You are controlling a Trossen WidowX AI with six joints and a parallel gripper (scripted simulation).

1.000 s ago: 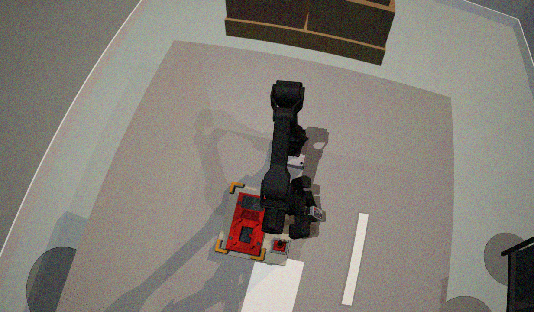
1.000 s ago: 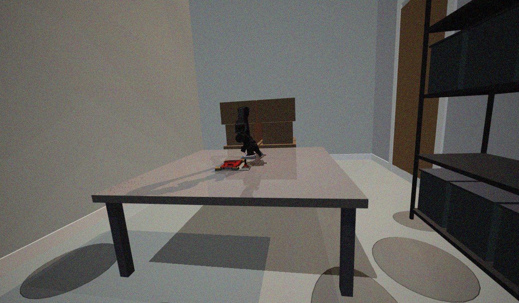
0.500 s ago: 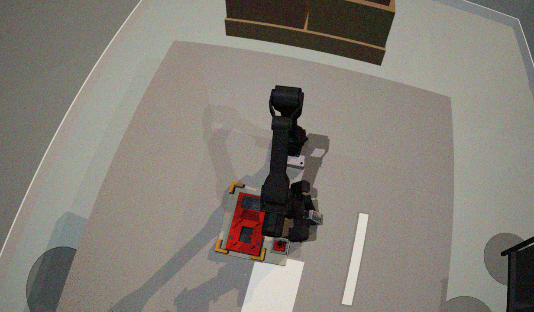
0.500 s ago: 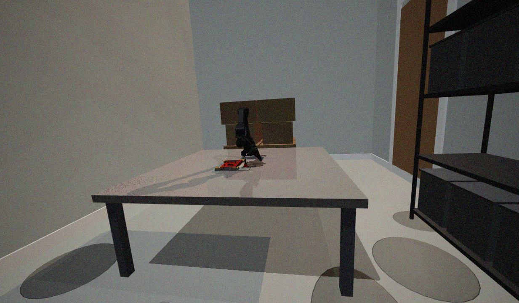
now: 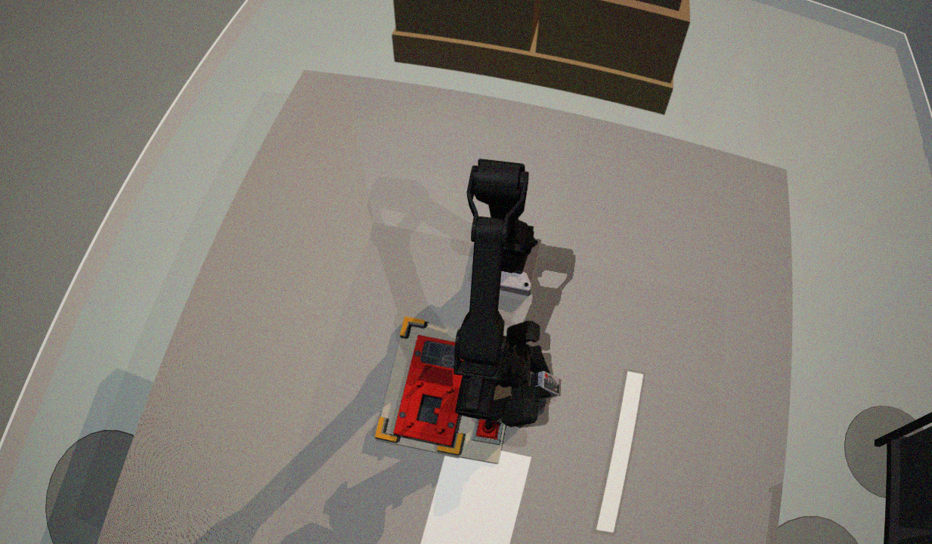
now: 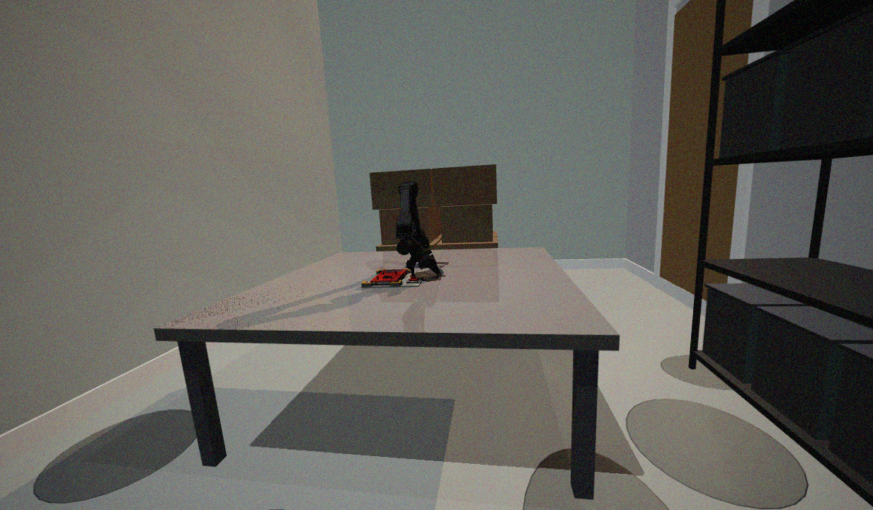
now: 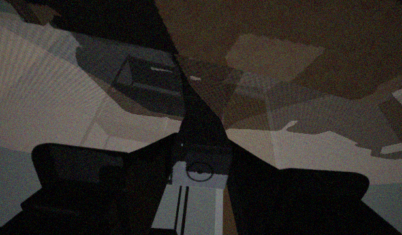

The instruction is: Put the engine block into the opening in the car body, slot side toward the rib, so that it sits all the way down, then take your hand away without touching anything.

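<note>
My gripper tip is 10 mm short of the engine block, 10 mm to the left of it and 10 mm below it.
</note>
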